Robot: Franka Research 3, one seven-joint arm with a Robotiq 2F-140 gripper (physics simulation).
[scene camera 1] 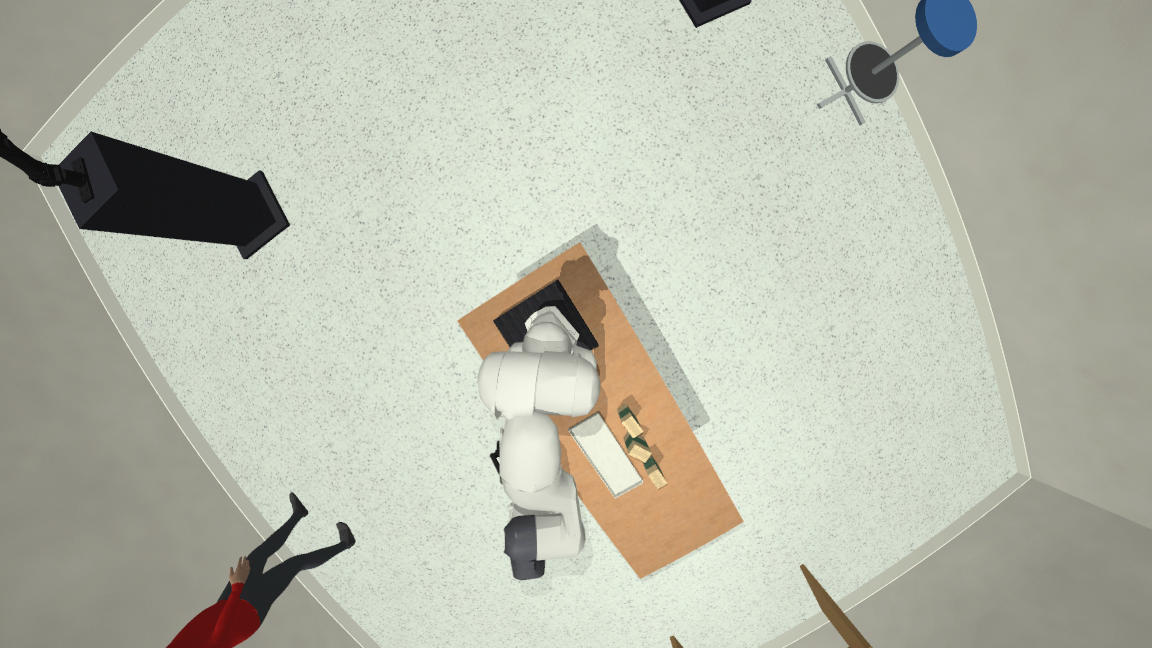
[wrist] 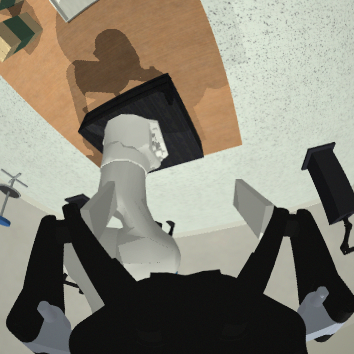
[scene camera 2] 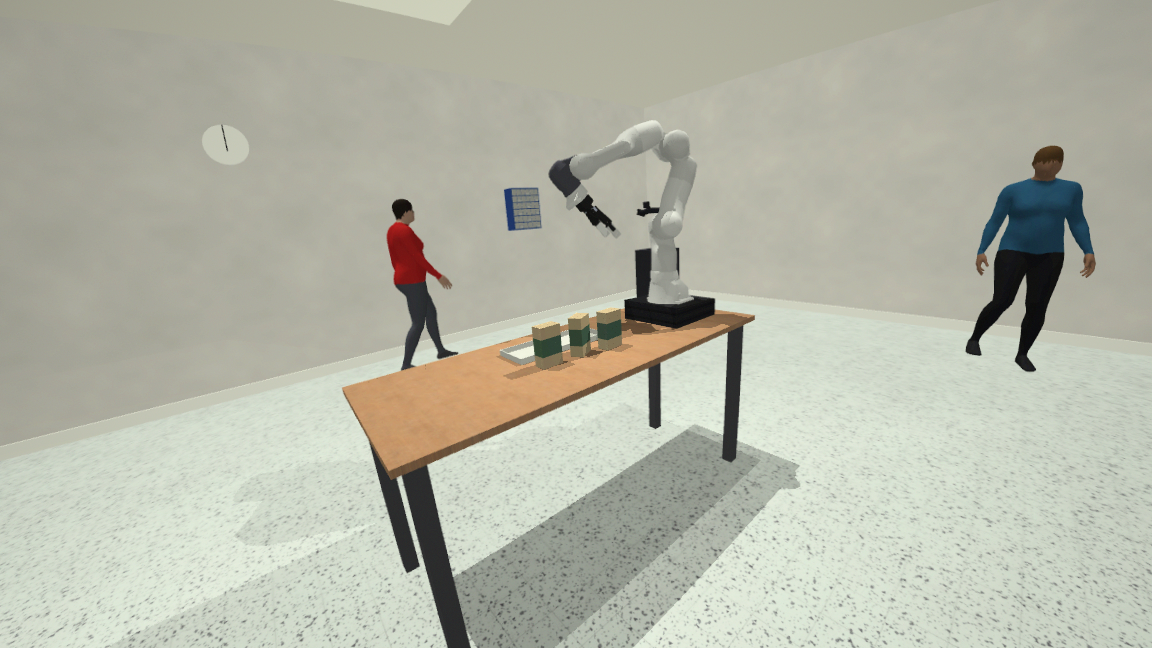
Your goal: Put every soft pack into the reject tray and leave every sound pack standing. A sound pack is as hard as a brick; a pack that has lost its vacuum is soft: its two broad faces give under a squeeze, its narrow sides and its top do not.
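Three tan packs with green bands stand upright in a row on the table. The one nearest the robot base (scene camera 1: pixel 632 427) (scene camera 2: pixel 609 329) (wrist: pixel 19 36) and the far one (scene camera 1: pixel 657 477) (scene camera 2: pixel 547 346) stand either side of the middle one (scene camera 1: pixel 640 452) (scene camera 2: pixel 579 336), which is turned differently. Softness cannot be seen. The shallow white reject tray (scene camera 1: pixel 605 456) (scene camera 2: pixel 509 355) (wrist: pixel 73 7) lies beside the row, with no pack seen in it. My gripper (scene camera 2: pixel 611 232) (wrist: pixel 175 193) is wide open and empty, raised high above the table and away from the packs. In scene camera 1 the arm mostly hides it.
The wooden table (scene camera 1: pixel 676 515) (scene camera 2: pixel 451 398) (wrist: pixel 220 115) carries the robot's black base block (scene camera 1: pixel 515 319) (scene camera 2: pixel 670 312) (wrist: pixel 180 120) at one end. A black pedestal (scene camera 1: pixel 173 193) (wrist: pixel 330 190) stands off the table. A person in red (scene camera 1: pixel 217 624) (scene camera 2: pixel 408 253) and one in blue (scene camera 2: pixel 1033 216) stand away from the table.
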